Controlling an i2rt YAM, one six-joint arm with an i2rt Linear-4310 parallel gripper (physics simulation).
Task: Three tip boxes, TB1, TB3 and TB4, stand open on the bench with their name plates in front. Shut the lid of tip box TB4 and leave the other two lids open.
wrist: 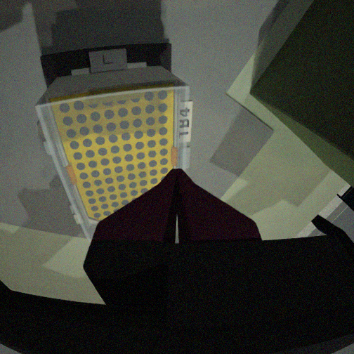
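Tip box TB4 [117,142] fills the upper left of the wrist view, with a yellow rack of grey holes and a black base [52,62] showing at its far end. A clear lid [183,155] appears to lie over the rack, its rim showing around the yellow; whether it is fully down I cannot tell. The name plate [185,120] reading TB4 stands along the box's right side, partly overlapped by the clear edge. My gripper [176,177] is shut and empty, its dark red tips at the box's lower right edge in view; contact is unclear. TB1 and TB3 do not show.
A large dark green block [310,75] stands at the upper right, with pale green surface beside it. A black and grey object [332,225] shows at the right edge. Shadows cross the grey bench [215,45] around the box.
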